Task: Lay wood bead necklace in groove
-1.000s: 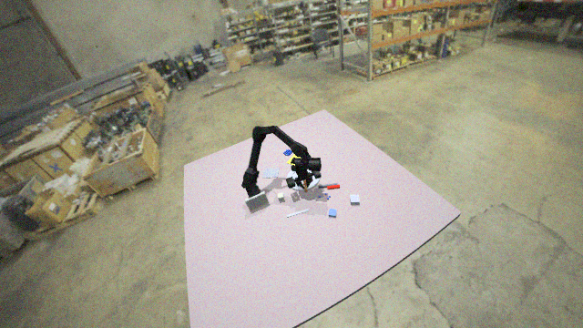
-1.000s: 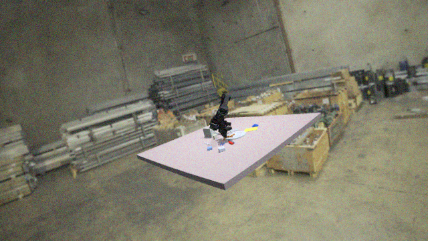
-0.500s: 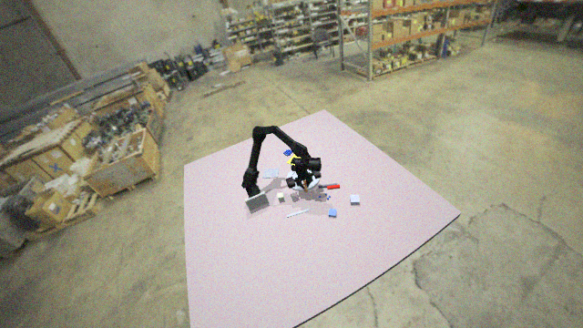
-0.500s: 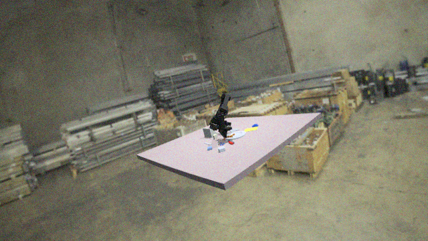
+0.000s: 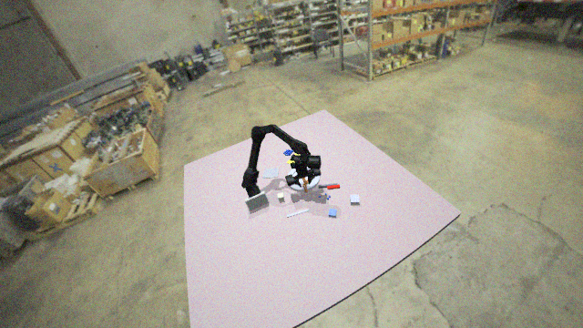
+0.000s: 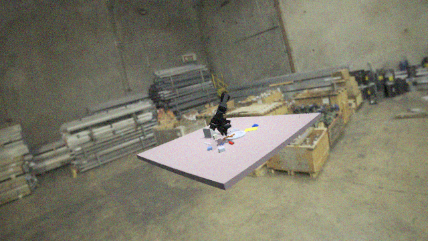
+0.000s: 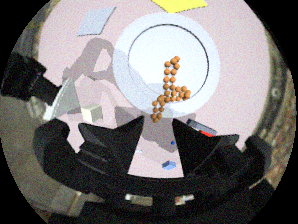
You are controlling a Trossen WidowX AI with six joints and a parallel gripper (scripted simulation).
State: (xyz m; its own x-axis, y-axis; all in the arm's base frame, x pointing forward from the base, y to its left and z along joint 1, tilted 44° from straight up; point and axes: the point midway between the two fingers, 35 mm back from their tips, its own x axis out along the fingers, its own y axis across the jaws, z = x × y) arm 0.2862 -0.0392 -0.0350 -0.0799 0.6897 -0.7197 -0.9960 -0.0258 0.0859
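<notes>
The red-handled tool is 130 mm ahead of my gripper tip, 50 mm to the right of it and 30 mm below it. Also, from my gripper tip: white stick 130 mm to the right, 90 mm behind, 30 mm below; cream cube 150 mm behind, 20 mm below; blue block 210 mm to the right, 60 mm ahead, 30 mm below.
</notes>
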